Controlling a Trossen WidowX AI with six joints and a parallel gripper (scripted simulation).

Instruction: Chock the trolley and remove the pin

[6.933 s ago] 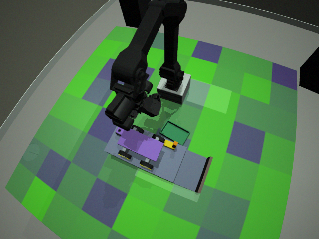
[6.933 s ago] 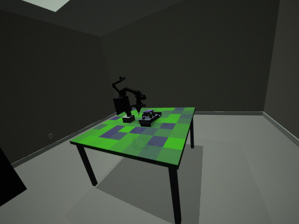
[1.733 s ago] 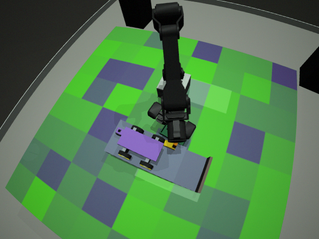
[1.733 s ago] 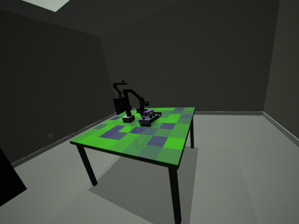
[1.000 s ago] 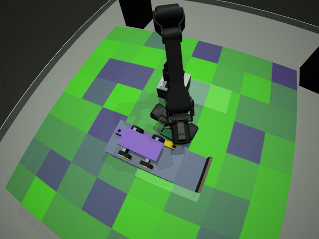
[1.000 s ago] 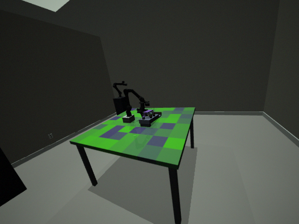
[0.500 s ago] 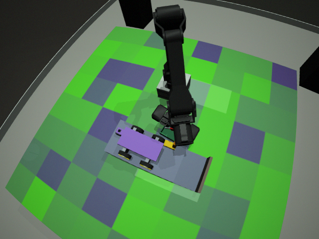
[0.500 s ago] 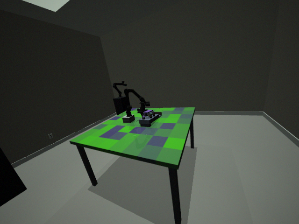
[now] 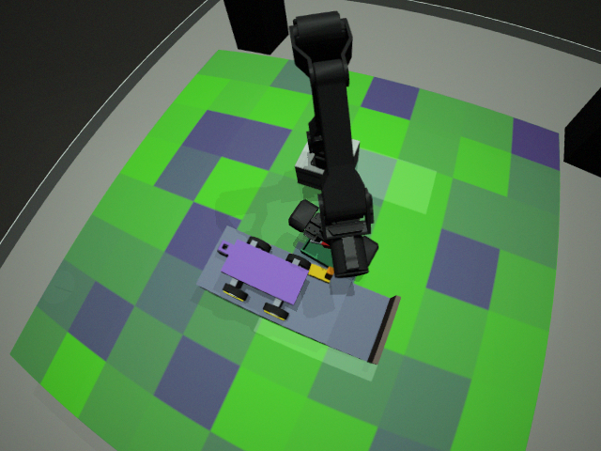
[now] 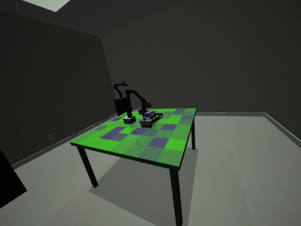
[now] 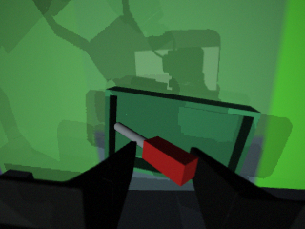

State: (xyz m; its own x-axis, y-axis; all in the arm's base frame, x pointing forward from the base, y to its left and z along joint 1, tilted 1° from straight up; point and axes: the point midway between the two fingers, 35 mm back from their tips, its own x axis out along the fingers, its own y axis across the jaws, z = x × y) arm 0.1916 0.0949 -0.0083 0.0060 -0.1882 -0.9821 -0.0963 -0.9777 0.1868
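The green tray lies 5 cm below my gripper tip and 1 cm to the left of it. Round my gripper tip: yellow chock 8 cm ahead, 5 cm above, 2 cm to the left; red-headed stop pin 1 cm to the right; grey ramp 14 cm ahead, 7 cm to the right, 1 cm above.
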